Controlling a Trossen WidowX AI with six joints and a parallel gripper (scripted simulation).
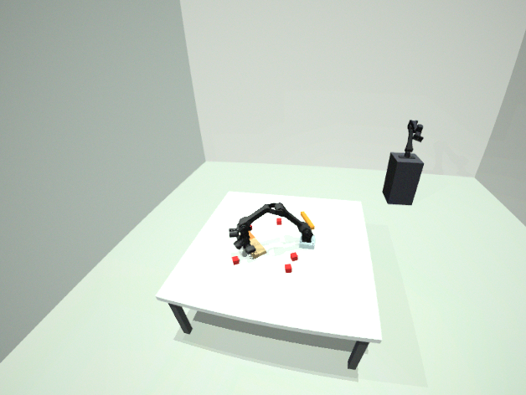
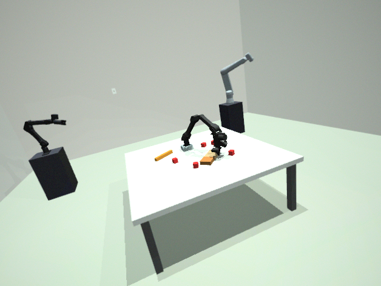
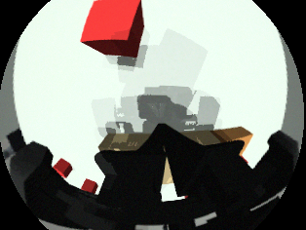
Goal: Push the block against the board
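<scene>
Right now my gripper tip is 5 cm past the light tan board, 4 cm to the left of it and 1 cm below it. Also, from my gripper tip: thin orange stick 40 cm behind, 41 cm to the right, 1 cm above; brown square block 4 cm ahead, 14 cm to the right, 1 cm above.
</scene>
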